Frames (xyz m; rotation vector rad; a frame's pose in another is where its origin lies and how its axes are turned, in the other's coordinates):
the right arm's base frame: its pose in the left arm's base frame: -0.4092 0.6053 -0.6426 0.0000 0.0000 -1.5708
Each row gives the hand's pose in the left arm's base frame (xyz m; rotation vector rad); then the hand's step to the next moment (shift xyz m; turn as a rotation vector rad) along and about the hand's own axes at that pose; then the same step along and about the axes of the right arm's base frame.
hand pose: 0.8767 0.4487 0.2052 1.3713 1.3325 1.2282
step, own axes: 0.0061 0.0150 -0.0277 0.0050 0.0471 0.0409
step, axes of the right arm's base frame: -0.0032 -0.0250 0.0198 -0.0037 0.0480 0.0400
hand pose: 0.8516 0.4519 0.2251 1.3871 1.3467 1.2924
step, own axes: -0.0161 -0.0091 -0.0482 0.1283 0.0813 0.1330
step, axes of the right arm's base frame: 0.0200 -0.0475 -0.0032 -0.1312 0.1338 0.0751
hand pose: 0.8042 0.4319 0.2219 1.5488 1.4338 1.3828
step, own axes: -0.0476 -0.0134 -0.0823 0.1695 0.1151 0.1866
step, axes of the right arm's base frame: 0.0594 -0.0753 -0.0035 -0.1739 0.1895 0.1033
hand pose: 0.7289 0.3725 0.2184 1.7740 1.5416 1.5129
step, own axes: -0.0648 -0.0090 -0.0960 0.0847 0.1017 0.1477
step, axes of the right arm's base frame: 0.0877 -0.0761 -0.0025 -0.0912 0.1631 0.0665
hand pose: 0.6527 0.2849 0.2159 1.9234 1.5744 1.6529
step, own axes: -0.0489 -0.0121 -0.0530 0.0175 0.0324 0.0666
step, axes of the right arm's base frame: 0.0574 -0.0411 -0.0189 -0.0312 0.0690 0.0078
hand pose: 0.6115 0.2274 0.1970 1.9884 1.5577 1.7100
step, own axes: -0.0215 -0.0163 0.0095 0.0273 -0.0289 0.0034
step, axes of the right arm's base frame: 0.0028 0.0006 -0.0285 -0.0350 -0.0191 -0.0008
